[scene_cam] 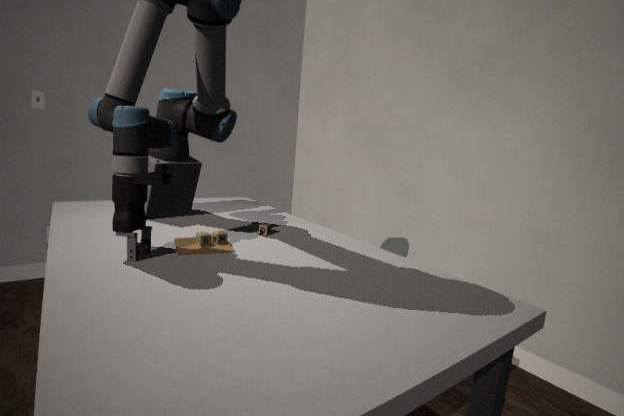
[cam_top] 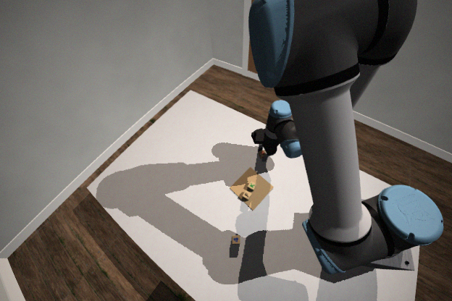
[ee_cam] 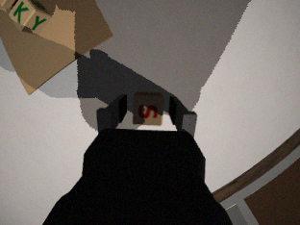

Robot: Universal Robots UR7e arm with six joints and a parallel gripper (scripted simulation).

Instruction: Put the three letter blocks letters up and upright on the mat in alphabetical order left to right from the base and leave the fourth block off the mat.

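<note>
Right now my hand is right at the block. Round my hand: tan mat 16 cm to the left, 5 cm behind, 2 cm below.
</note>
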